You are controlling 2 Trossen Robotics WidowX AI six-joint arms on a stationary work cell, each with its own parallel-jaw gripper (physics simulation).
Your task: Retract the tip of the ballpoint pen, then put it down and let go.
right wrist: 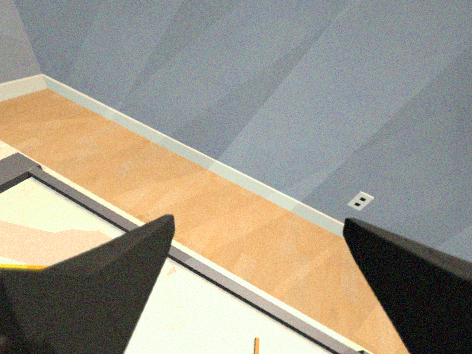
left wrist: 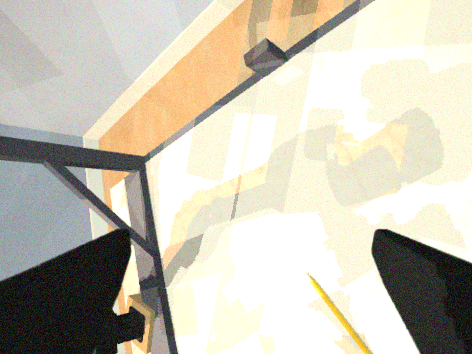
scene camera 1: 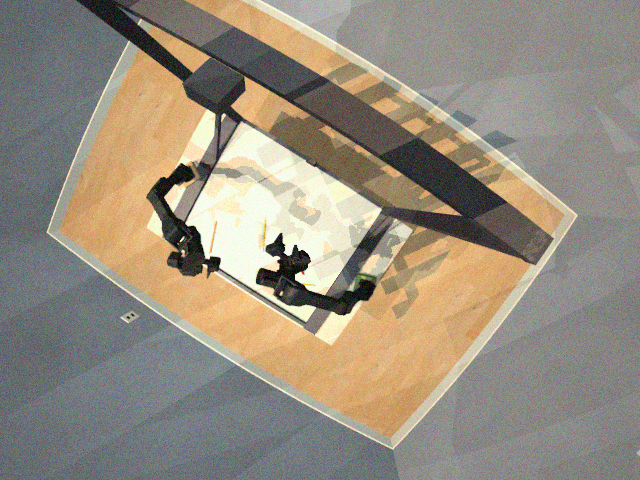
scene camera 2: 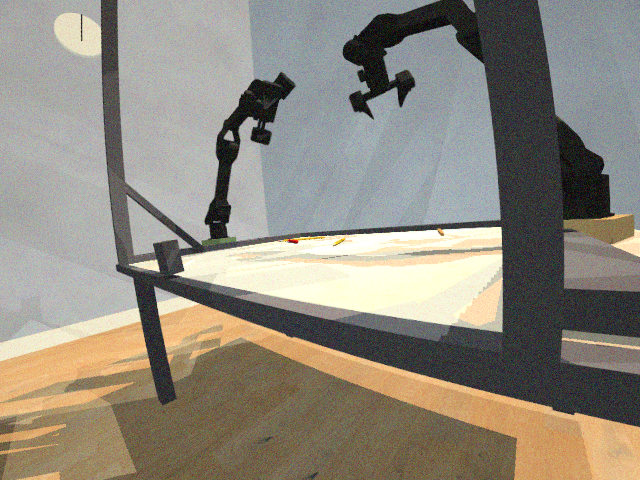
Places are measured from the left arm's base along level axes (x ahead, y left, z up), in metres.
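Where they show: left gripper, fingertip midpoint: [left wrist: 252,241] [scene camera 1: 288,239] [scene camera 2: 261,125]; right gripper, fingertip midpoint: [right wrist: 258,224] [scene camera 1: 195,276] [scene camera 2: 386,112]; left arm's base, origin of the base link: [scene camera 1: 365,286] [scene camera 2: 219,238]; right arm's base, origin of the base link: [left wrist: 136,323] [scene camera 1: 187,174] [scene camera 2: 581,217].
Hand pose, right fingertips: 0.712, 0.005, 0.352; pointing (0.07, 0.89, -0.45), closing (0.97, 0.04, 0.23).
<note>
Each offset is from my right fingertips to the top centre of the thing, as dx, dy, dz. "spot": to the spot under its first point. Level surfaces: height alone.
Thin pen-like sticks lie on the white table: an orange one @(+0.117, -0.080, -0.383) [scene camera 1: 213,236] [scene camera 2: 440,231] [right wrist: 256,346], a yellow one @(-0.154, -0.158, -0.382) [scene camera 1: 264,232] [scene camera 2: 339,241] [left wrist: 340,316] and a second, partly hidden yellow one @(-0.369, +0.068, -0.383) [scene camera 1: 308,284] [scene camera 2: 313,238] near a small red object @(-0.354, -0.038, -0.378) [scene camera 1: 302,272] [scene camera 2: 293,240]. Which is the ballpoint pen, and the state of its tip, I cannot tell. My left gripper [scene camera 1: 287,242] [left wrist: 252,241] is open and empty, high above the table near the yellow sticks. My right gripper [scene camera 2: 386,111] [right wrist: 258,224] is open and empty, high near the table edge beside the orange stick.
A dark frame edges the table @(dz -0.390) [scene camera 2: 361,263]. A dark post [scene camera 2: 524,206] and a diagonal brace [scene camera 2: 162,214] rise at its sides. A dark box @(-0.323, -0.554, -0.333) [scene camera 2: 169,257] [left wrist: 265,56] sits on the edge. A yellow stretch @(spot: -0.329, +0.071, -0.384) [right wrist: 22,267] shows beside a right finger.
</note>
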